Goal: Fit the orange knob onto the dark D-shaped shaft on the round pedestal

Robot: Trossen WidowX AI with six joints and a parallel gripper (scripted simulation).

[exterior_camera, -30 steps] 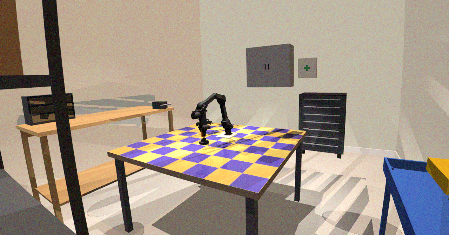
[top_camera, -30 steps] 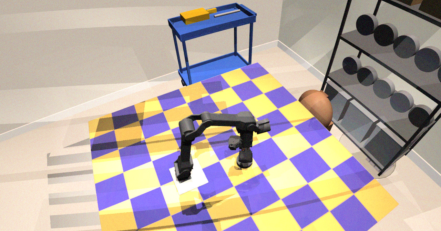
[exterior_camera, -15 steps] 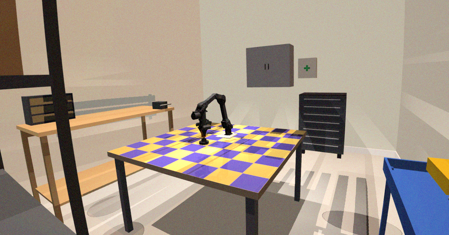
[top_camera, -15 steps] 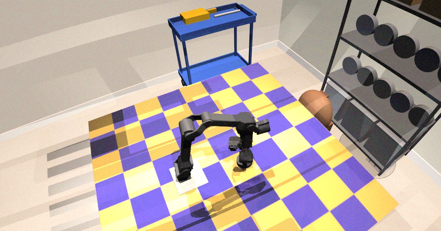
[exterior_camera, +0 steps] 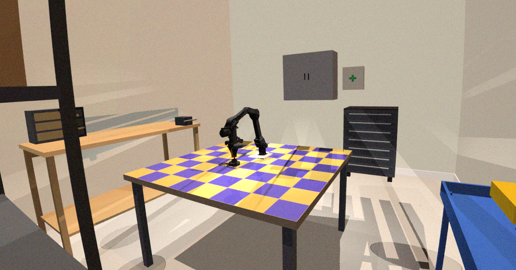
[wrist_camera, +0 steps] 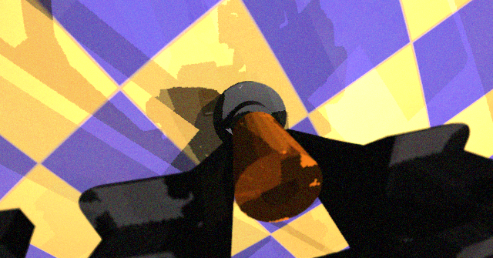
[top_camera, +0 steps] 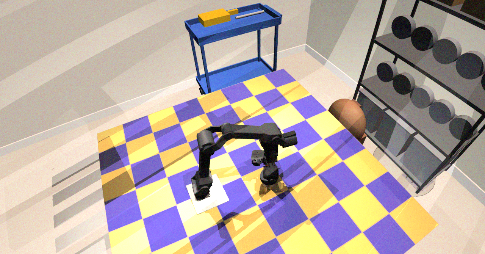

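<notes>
Right now the orange knob is 20 mm above my gripper tip. Round my gripper tip: round pedestal (40 mm below).
</notes>
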